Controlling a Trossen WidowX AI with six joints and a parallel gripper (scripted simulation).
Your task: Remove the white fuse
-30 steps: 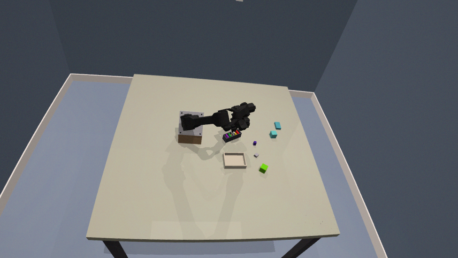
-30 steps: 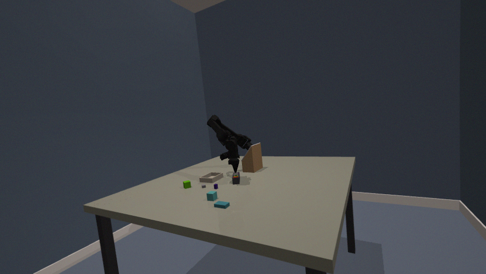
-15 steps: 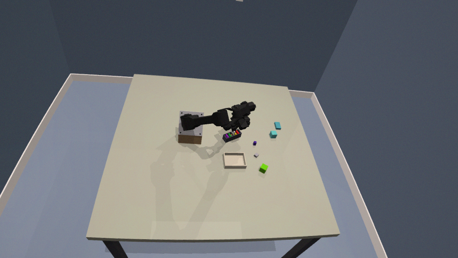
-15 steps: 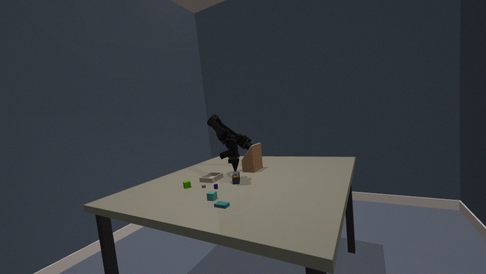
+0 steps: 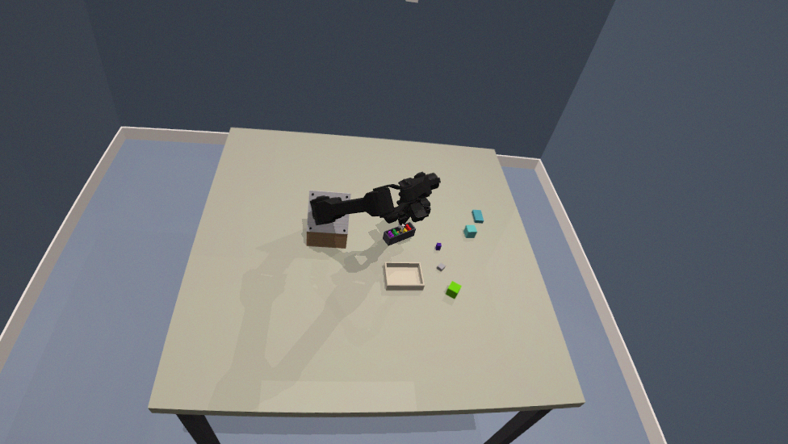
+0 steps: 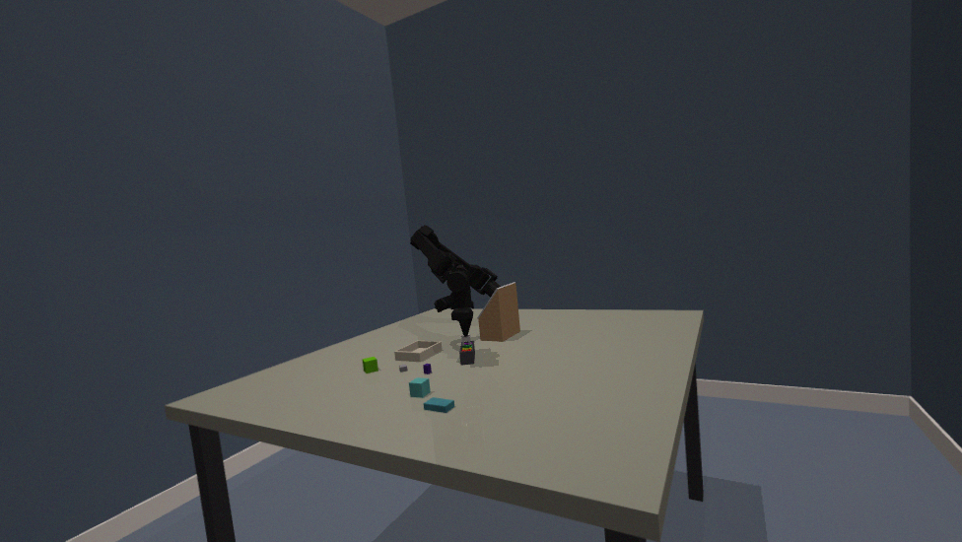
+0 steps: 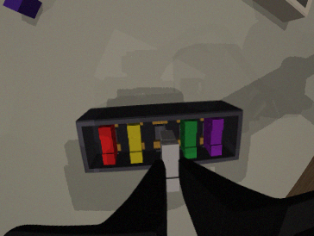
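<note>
My gripper tip is now 190 mm to the left of the beige tray, 70 mm above it and 10 mm past it. The rest, counted from my gripper tip: purple piece (150 mm ahead, 60 mm to the right, 60 mm below); then green cube (260 mm to the right, 160 mm ahead, 50 mm below); then grey piece (150 mm to the right, 140 mm ahead, 70 mm below).
</note>
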